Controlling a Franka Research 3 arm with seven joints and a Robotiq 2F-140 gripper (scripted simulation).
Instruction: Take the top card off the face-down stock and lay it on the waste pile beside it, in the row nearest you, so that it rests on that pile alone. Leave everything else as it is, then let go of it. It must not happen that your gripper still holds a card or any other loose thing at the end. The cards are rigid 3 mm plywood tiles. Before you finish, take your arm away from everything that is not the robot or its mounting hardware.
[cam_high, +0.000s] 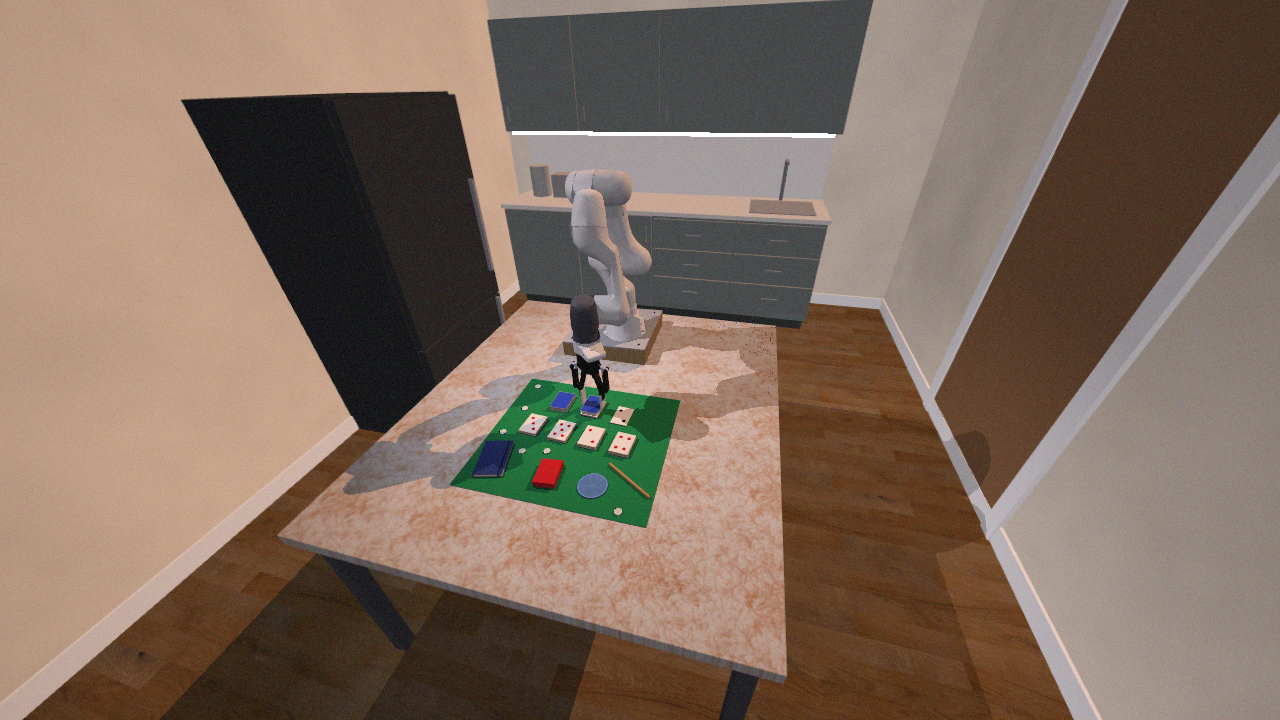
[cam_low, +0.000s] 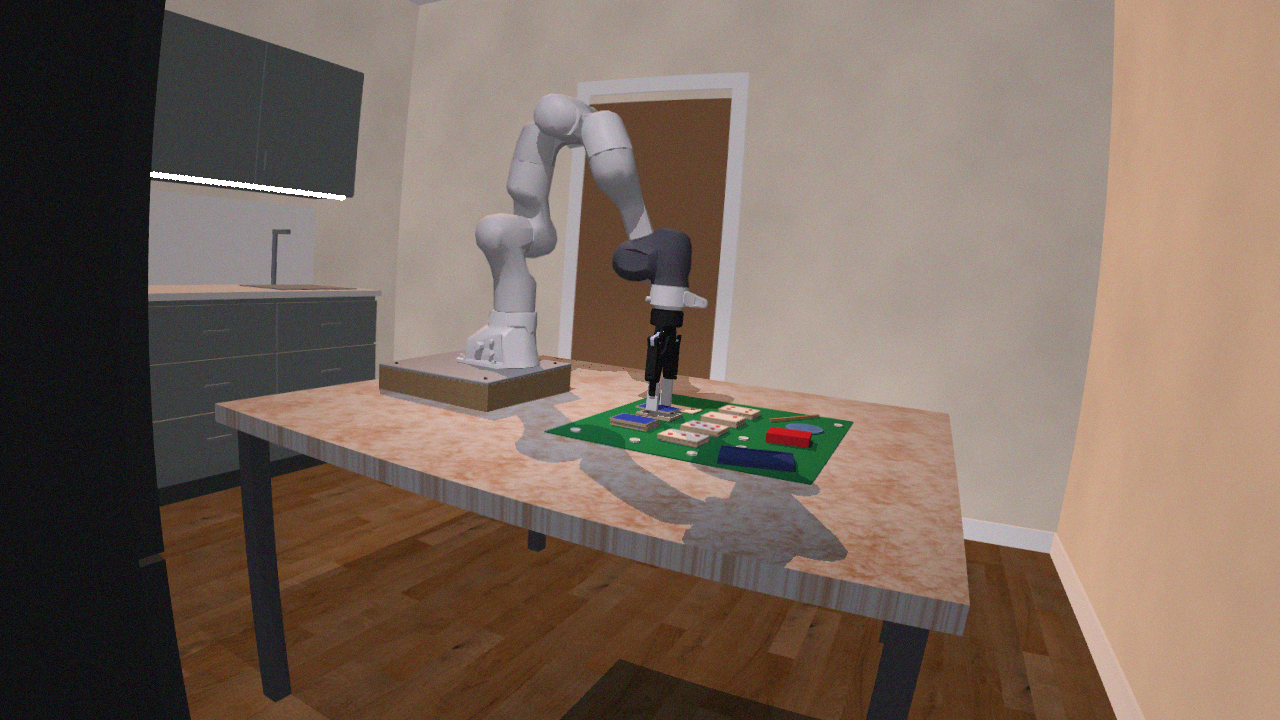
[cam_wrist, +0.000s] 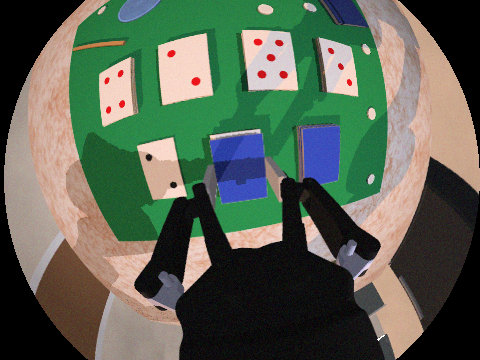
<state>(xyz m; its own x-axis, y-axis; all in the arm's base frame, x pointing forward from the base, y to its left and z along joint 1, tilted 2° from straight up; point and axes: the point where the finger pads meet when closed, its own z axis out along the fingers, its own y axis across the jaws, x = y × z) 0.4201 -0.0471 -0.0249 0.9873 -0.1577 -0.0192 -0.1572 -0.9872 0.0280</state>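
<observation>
My gripper is now 30 mm short of the black-pip card, 110 mm to the right of it and 50 mm above it. Round my hand: green mat: 150 mm ahead, 20 mm to the right, 60 mm below; then wooden stick: 310 mm ahead, 180 mm to the left, 50 mm below; then red box: 310 mm ahead, 70 mm to the right, 40 mm below.
</observation>
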